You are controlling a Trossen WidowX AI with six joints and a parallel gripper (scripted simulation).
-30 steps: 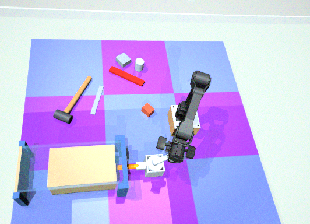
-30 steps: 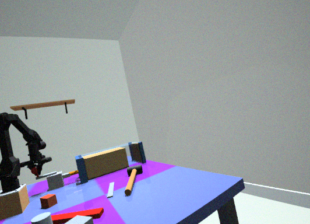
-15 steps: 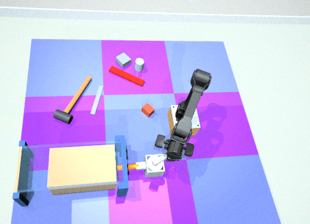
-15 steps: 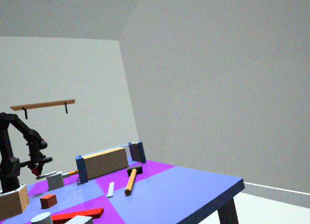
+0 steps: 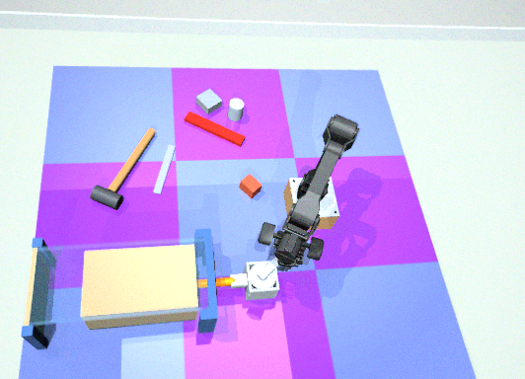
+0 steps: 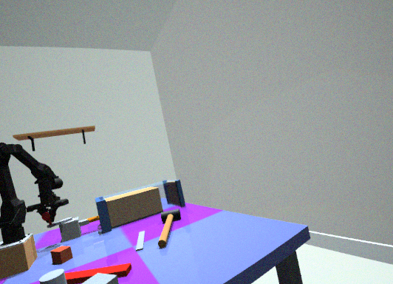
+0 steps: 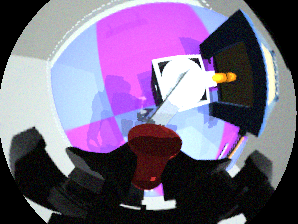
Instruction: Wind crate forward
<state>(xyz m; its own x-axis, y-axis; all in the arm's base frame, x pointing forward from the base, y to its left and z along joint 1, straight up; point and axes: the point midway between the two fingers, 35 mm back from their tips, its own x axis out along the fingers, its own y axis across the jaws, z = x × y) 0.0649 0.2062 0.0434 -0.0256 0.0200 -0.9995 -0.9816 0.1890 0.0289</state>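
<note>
The winch handle lies 2 cm ahead of my gripper tip, 3 cm to the left of it and 1 cm below it. The rest, counted from my gripper tip: winch 5 cm ahead, 6 cm to the left, 8 cm below; then grey strip 42 cm ahead, 30 cm to the right, 11 cm below; then red knob 2 cm above.
</note>
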